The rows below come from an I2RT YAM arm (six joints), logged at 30 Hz.
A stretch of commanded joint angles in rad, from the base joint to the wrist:
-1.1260 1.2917 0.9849 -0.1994 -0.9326 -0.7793
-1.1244 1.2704 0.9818 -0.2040 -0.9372 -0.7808
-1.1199 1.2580 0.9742 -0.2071 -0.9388 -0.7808
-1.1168 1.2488 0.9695 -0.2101 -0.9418 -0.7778
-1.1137 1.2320 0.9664 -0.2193 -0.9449 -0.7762
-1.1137 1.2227 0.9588 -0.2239 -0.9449 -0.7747
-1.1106 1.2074 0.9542 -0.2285 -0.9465 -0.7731
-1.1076 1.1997 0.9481 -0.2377 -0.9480 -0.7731
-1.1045 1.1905 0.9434 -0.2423 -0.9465 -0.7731
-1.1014 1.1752 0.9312 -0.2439 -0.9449 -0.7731
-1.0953 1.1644 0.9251 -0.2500 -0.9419 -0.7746
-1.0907 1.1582 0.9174 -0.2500 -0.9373 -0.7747
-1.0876 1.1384 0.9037 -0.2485 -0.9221 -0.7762
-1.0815 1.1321 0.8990 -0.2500 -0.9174 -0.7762
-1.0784 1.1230 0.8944 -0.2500 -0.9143 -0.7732
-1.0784 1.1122 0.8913 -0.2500 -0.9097 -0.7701
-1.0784 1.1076 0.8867 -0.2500 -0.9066 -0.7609
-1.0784 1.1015 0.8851 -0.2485 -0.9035 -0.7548
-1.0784 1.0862 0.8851 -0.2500 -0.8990 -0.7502
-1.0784 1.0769 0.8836 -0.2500 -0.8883 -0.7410
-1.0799 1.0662 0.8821 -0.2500 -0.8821 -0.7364
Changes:
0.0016 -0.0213 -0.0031 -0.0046 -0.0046 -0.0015
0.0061 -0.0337 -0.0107 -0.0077 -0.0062 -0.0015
0.0092 -0.0429 -0.0154 -0.0107 -0.0092 0.0015
0.0123 -0.0597 -0.0185 -0.0199 -0.0123 0.0031
0.0123 -0.0690 -0.0261 -0.0245 -0.0123 0.0046
0.0154 -0.0843 -0.0307 -0.0291 -0.0139 0.0062
0.0184 -0.0920 -0.0368 -0.0383 -0.0154 0.0062
0.0215 -0.1012 -0.0415 -0.0429 -0.0139 0.0062
0.0246 -0.1165 -0.0537 -0.0445 -0.0123 0.0062
0.0307 -0.1273 -0.0598 -0.0506 -0.0093 0.0047
0.0353 -0.1335 -0.0675 -0.0506 -0.0047 0.0046
0.0384 -0.1533 -0.0812 -0.0491 0.0105 0.0031
0.0445 -0.1596 -0.0859 -0.0506 0.0152 0.0031
0.0476 -0.1687 -0.0905 -0.0506 0.0183 0.0061
0.0476 -0.1795 -0.0936 -0.0506 0.0229 0.0092
0.0476 -0.1841 -0.0982 -0.0506 0.0260 0.0184
0.0476 -0.1902 -0.0998 -0.0491 0.0291 0.0245
0.0476 -0.2055 -0.0998 -0.0506 0.0336 0.0291
0.0476 -0.2148 -0.1013 -0.0506 0.0443 0.0383
0.0461 -0.2255 -0.1028 -0.0506 0.0505 0.0429

